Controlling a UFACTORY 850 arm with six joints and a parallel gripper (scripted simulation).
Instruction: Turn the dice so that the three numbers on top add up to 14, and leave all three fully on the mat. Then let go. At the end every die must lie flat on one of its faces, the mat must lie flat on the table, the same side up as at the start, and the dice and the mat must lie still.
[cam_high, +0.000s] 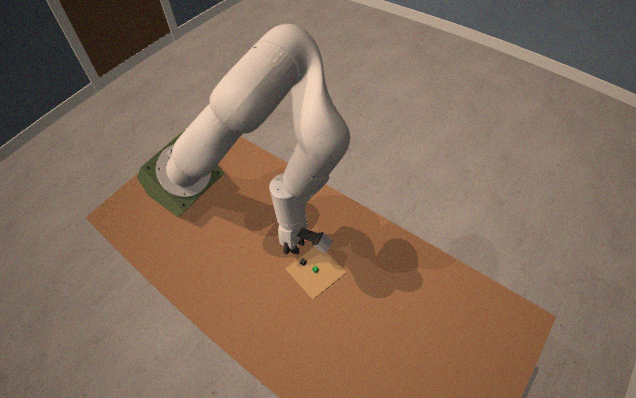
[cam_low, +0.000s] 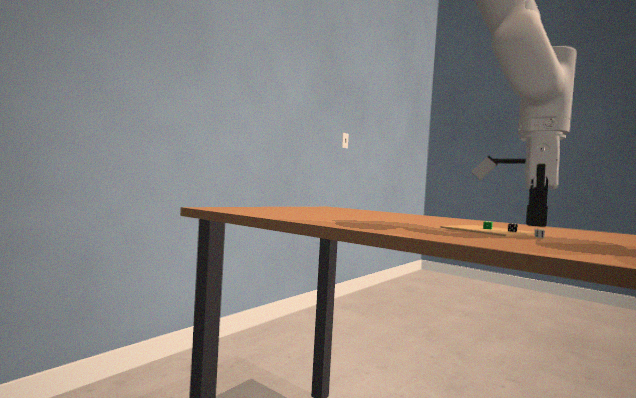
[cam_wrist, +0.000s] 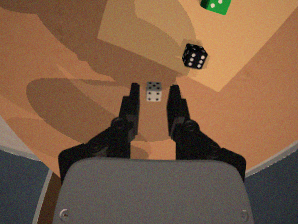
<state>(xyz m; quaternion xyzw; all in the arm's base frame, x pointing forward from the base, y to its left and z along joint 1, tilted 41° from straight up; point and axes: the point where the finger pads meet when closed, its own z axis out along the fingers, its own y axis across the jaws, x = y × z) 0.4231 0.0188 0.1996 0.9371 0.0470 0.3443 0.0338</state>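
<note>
The white die lies 3 cm below my hand and 1 cm behind it. Round my hand: black die: 4 cm ahead, 3 cm to the right, 3 cm below; then green die: 9 cm ahead, 3 cm to the right, 3 cm below; then mat: 9 cm ahead, 4 cm below, 3 cm to the right.
</note>
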